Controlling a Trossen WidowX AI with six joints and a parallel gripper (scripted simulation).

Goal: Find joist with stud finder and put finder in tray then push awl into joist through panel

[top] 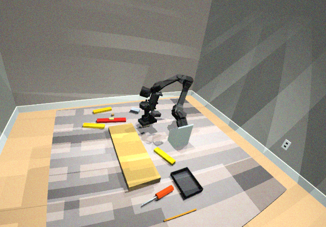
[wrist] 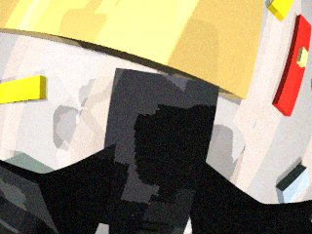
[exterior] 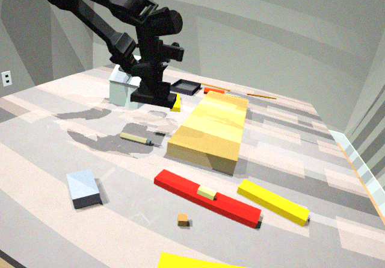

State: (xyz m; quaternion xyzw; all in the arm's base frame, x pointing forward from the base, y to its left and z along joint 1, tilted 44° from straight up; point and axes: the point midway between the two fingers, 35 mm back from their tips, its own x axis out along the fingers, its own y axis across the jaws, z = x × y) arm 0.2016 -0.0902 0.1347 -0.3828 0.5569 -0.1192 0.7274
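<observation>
The awl lies 1 cm ahead of my gripper tip, 7 cm to the right of it and 12 cm below it. The rest, counted from my gripper tip: stud finder (2 cm behind, 1 cm to the right, 2 cm above); red level (23 cm ahead, 20 cm to the right, 11 cm below); grey-blue block (31 cm to the right, 11 cm below).
</observation>
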